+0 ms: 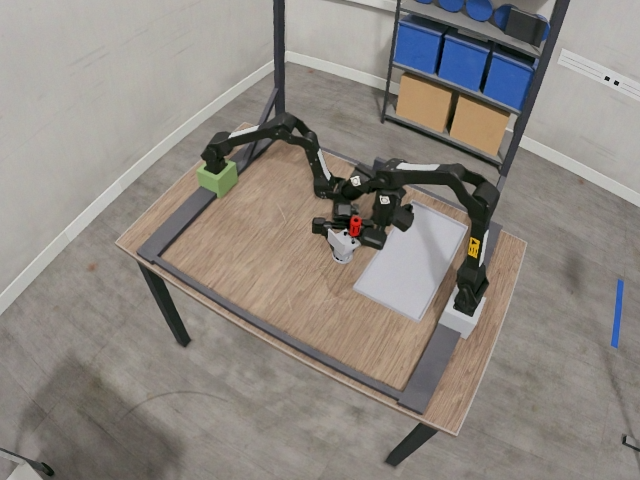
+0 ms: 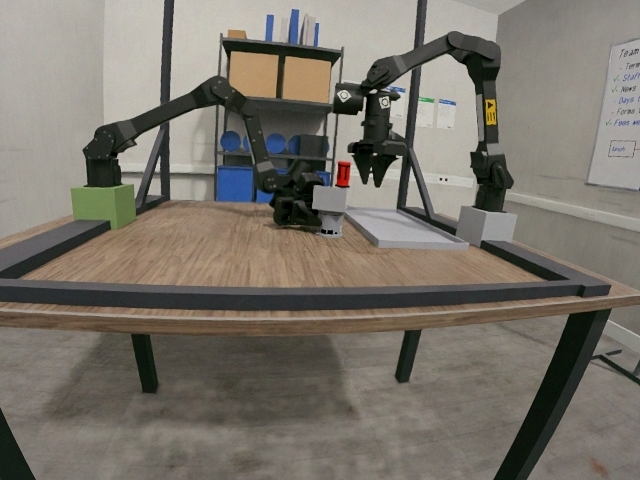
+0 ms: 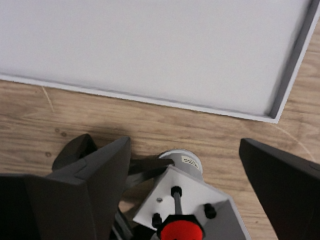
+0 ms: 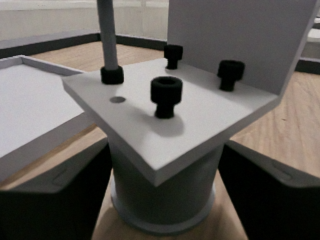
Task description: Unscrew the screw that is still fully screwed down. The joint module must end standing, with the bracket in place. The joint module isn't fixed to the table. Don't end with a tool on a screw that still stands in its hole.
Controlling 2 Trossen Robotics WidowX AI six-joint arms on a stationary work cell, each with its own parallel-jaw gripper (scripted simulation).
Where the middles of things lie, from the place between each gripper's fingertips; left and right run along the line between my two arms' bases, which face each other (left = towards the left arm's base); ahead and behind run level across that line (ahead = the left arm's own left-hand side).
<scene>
Right now the grey bracket (image 2: 324,198) is 3 cm ahead of my left hand, 9 cm to the right of it and 8 cm below it. Round my left hand: grey joint module (image 4: 186,198): 2 cm ahead, 9 cm to the right, 12 cm below; then shallow grey tray (image 1: 406,274): 10 cm behind, 10 cm to the left, 14 cm below.
My right hand is 20 mm short of the grey joint module and 20 mm to the right of it. From my right hand the other things lie so: grey bracket 20 mm ahead, 20 mm to the left, 40 mm above; shallow grey tray 100 mm behind, 210 mm to the left, 30 mm below.
</scene>
